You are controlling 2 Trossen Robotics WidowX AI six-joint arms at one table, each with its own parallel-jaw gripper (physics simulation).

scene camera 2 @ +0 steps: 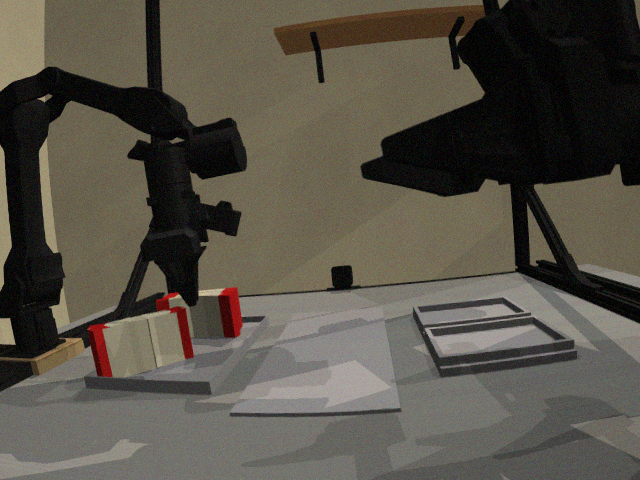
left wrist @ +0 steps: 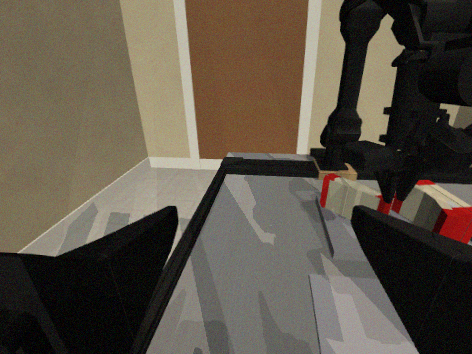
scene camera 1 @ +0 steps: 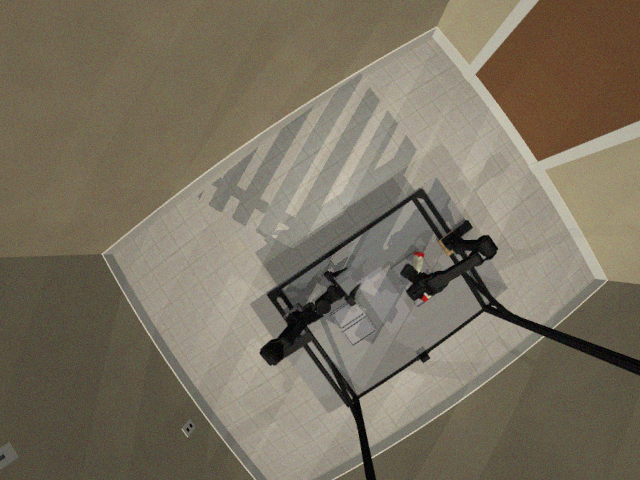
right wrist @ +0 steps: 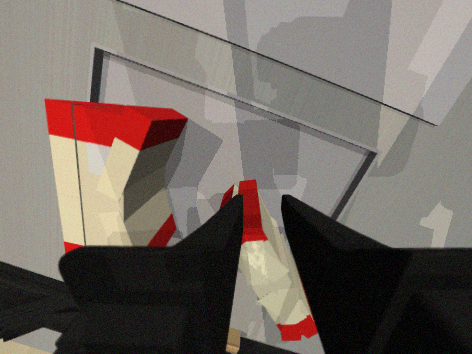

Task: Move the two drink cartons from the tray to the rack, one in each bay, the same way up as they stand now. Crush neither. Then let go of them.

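Where they show: left gripper, fingertip midpoint: (scene camera 2: 369, 163) (left wrist: 264, 214) (scene camera 1: 354, 275); right gripper, fingertip midpoint: (scene camera 2: 193, 303) (left wrist: 393, 201) (scene camera 1: 413, 278) (right wrist: 262, 201); left arm's base, link origin: (scene camera 1: 296, 317); right arm's base, link origin: (scene camera 2: 38, 347) (left wrist: 333, 165) (scene camera 1: 451, 242).
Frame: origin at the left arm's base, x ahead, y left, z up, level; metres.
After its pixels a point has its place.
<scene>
Two cream cartons with red ends stand on edge on the grey tray (scene camera 2: 149, 384) @[z -0.034, x 0.610, y -0.138 m] (right wrist: 354, 185) @[z -0.032, x 0.569, y -0.137 m]. The front carton (scene camera 2: 129, 346) @[z 0.000, x 0.650, y -0.178 m] (left wrist: 345, 196) @[z 0.008, x 0.641, y -0.183 m] (right wrist: 265, 272) @[z 0.030, x 0.633, y -0.211 m] looks pinched narrow, with creased, uneven sides. The other carton (scene camera 2: 207, 315) @[z -0.002, x 0.589, y -0.316 m] (left wrist: 419, 206) @[z 0.000, x 0.616, y -0.316 m] (right wrist: 65, 190) @[z 0.030, x 0.603, y -0.357 m] stands behind it and has a dented side. My right gripper (scene camera 2: 191, 303) @[z 0.038, x 0.575, y -0.230 m] (left wrist: 393, 201) @[z 0.038, x 0.575, y -0.230 m] (right wrist: 262, 201) @[z 0.038, x 0.575, y -0.230 m] points down, its fingertips close together with a narrow gap; the front carton shows below and beyond that gap, not gripped. My left gripper (scene camera 1: 352, 280) @[z 0.165, x 0.361, y 0.000 m] (left wrist: 264, 214) @[z 0.165, x 0.361, y 0.000 m] is wide open and empty, high up. The rack (scene camera 2: 509, 357) @[z -0.033, x 0.210, y -0.117 m] has two empty bays.
A thin pale mat (scene camera 2: 320, 372) @[z -0.040, x 0.414, y -0.160 m] lies between the tray and the rack. A black frame (scene camera 1: 346, 239) @[z -0.024, x 0.451, y 0.133 m] edges the table. A small black block (scene camera 2: 341, 276) @[z -0.011, x 0.362, y -0.598 m] stands at the table's far edge in scene camera 2. A wooden shelf (scene camera 2: 382, 28) is on the wall.
</scene>
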